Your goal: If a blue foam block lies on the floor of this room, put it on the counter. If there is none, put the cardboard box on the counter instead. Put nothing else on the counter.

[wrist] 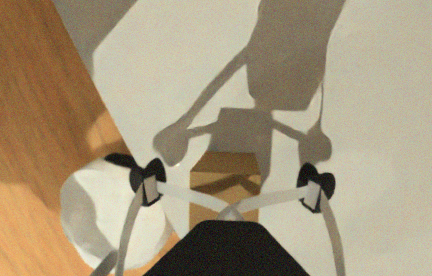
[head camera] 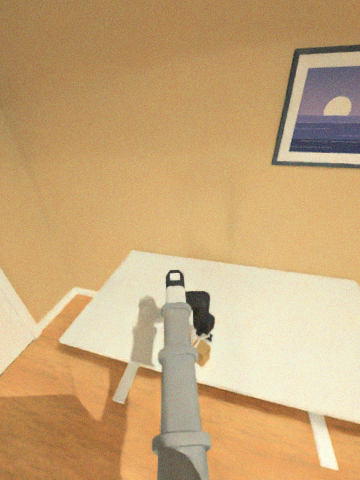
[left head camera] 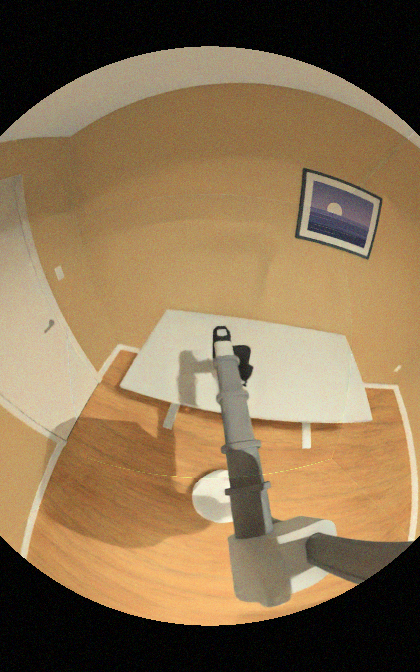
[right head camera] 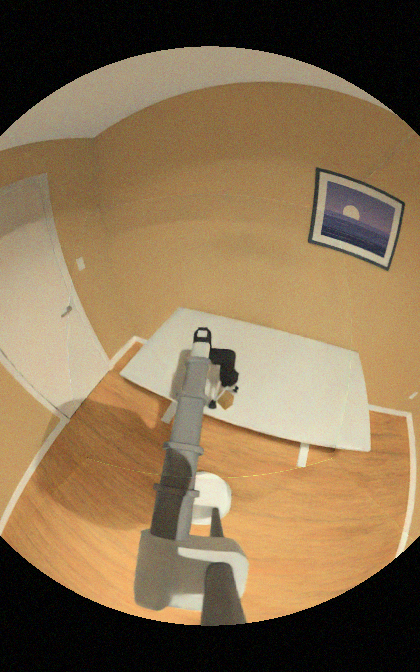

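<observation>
The cardboard box [head camera: 203, 352] [right head camera: 226, 400] [wrist: 205, 212], a small tan block shape, sits on the white counter [head camera: 280, 340] [left head camera: 300, 370] [right head camera: 300, 385] [wrist: 380, 150], near its front edge. Its shadow joins its far side in the wrist view. My gripper [right head camera: 224, 396] [wrist: 230, 176] is open over the box, with one fingertip on each side and a gap on both sides in the wrist view. The arm hides the box in the left head view, and the gripper body covers its near end in the wrist view. A blue foam block does not show in these views.
My white round base [left head camera: 210, 495] [right head camera: 215, 495] [wrist: 135, 225] stands on the wooden floor [left head camera: 150, 565] in front of the counter. A wall runs behind the counter, with a framed picture [head camera: 325, 125] [left head camera: 340, 215] [right head camera: 357, 220]. A pale door [left head camera: 30, 325] [right head camera: 40, 300] is at the left.
</observation>
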